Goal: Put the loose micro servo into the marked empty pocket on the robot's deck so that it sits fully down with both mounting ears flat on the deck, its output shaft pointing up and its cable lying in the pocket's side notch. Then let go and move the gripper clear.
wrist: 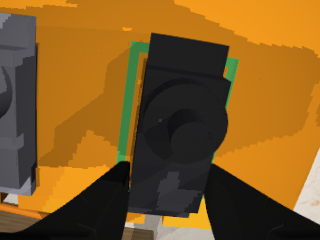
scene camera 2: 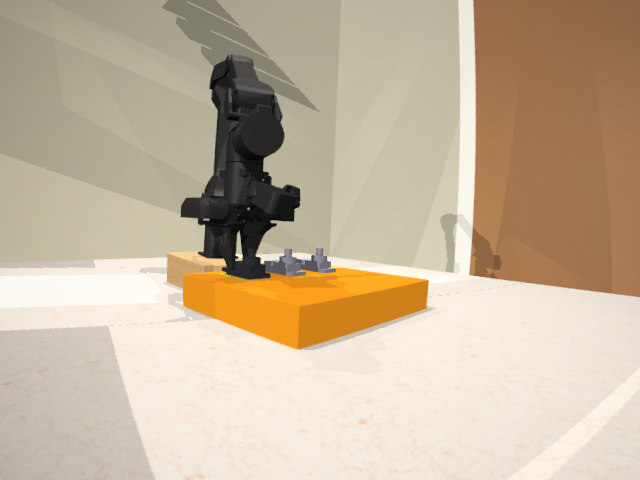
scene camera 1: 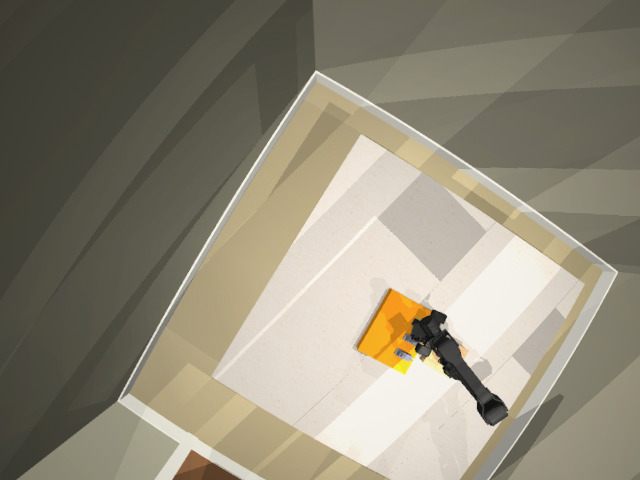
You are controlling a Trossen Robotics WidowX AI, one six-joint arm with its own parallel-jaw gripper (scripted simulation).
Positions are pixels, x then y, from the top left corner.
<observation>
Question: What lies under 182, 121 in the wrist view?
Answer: A black micro servo.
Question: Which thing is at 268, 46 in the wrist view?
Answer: An orange deck.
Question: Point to an orange deck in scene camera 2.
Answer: At 301, 311
</observation>
